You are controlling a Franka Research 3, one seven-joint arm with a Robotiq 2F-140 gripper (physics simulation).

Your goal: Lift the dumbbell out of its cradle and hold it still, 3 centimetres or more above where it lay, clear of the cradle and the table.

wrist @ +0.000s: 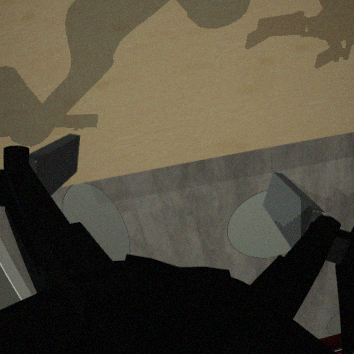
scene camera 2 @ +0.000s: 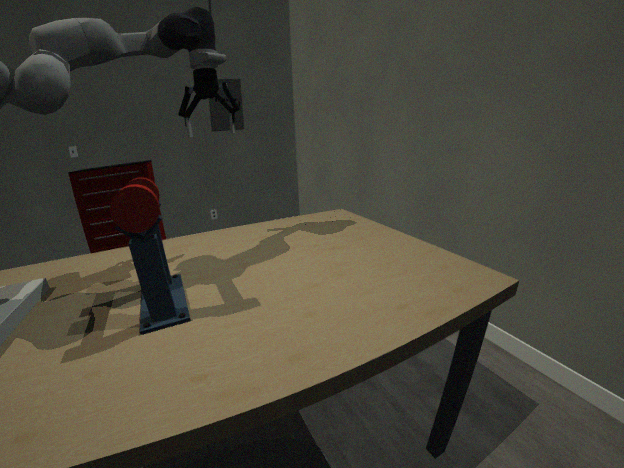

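Observation:
The dumbbell (scene camera 2: 135, 209) shows its red round end plates in the scene view, left of the middle. It rests on top of the cradle (scene camera 2: 153, 277), a dark blue upright post on a flat base plate bolted to the table. The dumbbell's handle is hidden behind the near plate. My gripper (scene camera 2: 211, 130) (wrist: 174, 170) is wide open and empty, pointing down, high above the table and higher than the dumbbell, to its right in the scene view. Neither the dumbbell nor the cradle shows in the wrist view.
The wooden table (scene camera 2: 322, 322) (wrist: 200, 95) carries arm and cradle shadows. A pale grey tray-like object (scene camera 2: 22, 307) is at the table's left edge of view. A red drawer cabinet (scene camera 2: 113, 173) stands behind the table. The table's edge and the floor (wrist: 175, 220) lie below my fingers in the wrist view.

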